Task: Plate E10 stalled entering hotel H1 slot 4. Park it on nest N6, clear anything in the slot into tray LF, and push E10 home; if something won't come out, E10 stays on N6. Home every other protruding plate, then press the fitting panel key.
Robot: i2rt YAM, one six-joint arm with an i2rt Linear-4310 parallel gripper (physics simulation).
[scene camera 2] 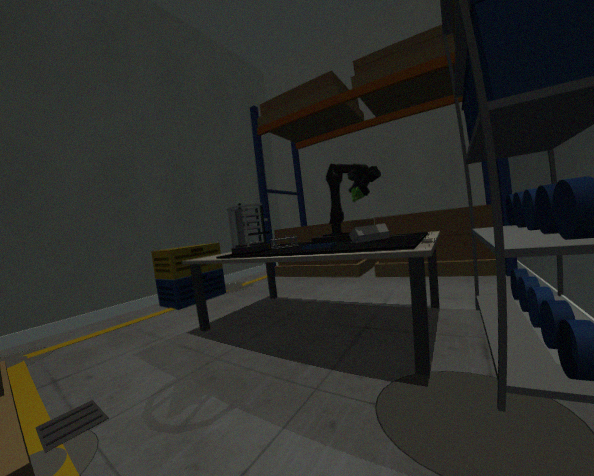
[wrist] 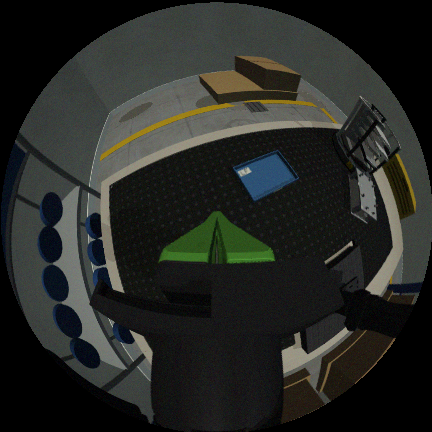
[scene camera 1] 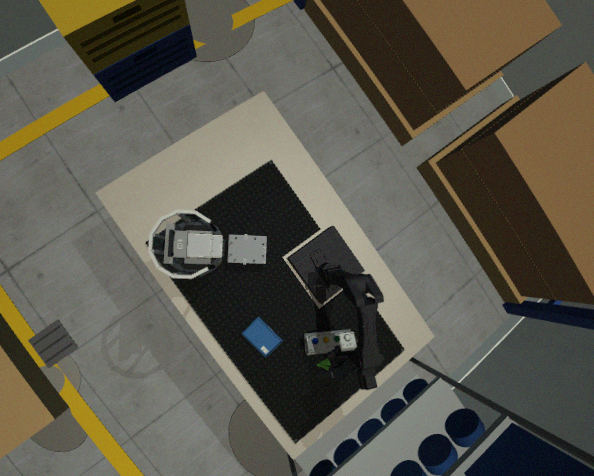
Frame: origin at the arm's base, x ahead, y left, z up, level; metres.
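Where they show: gripper, fingertip midpoint: [scene camera 2: 353, 201] [wrist: 216, 217] [scene camera 1: 317, 364]; arm's base, link origin: [scene camera 2: 337, 235] [scene camera 1: 326, 269].
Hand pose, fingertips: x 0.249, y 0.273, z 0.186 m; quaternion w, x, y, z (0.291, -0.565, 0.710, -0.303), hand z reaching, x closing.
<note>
Each offset is from my fingertips to the centre of the thing. Level surfaces: height alone.
My gripper [scene camera 1: 324, 364] [scene camera 2: 356, 194] [wrist: 216, 217] has green fingers shut together with nothing between them. It hangs above the mat, beside the panel in the overhead view. The grey panel {0.182 m down, 0.105 m back, 0.025 m left} [scene camera 1: 330, 348] [scene camera 2: 370, 232] carries blue, amber and green keys and a pale knob. The blue tray LF {0.215 m down, 0.145 m ahead, 0.151 m right} [scene camera 1: 262, 336] [wrist: 267, 175] lies empty on the mat, apart from the gripper. The hotel H1 {0.069 m down, 0.206 m ahead, 0.638 m right} [scene camera 1: 179, 244] [scene camera 2: 240, 225] [wrist: 367, 135] stands at the far end; its slots and plates are too small to tell apart. A silver block {0.186 m down, 0.018 m ahead, 0.524 m right} [scene camera 1: 247, 249] [wrist: 363, 197], its label unreadable, stands beside it.
The black mat {0.224 m down} [scene camera 1: 295, 400] [wrist: 175, 185] covers much of the table. The arm stands on a dark square base [scene camera 1: 345, 250] beside the silver block and panel. A shelf with blue bins [scene camera 1: 464, 425] [wrist: 55, 282] is beyond the table's near end.
</note>
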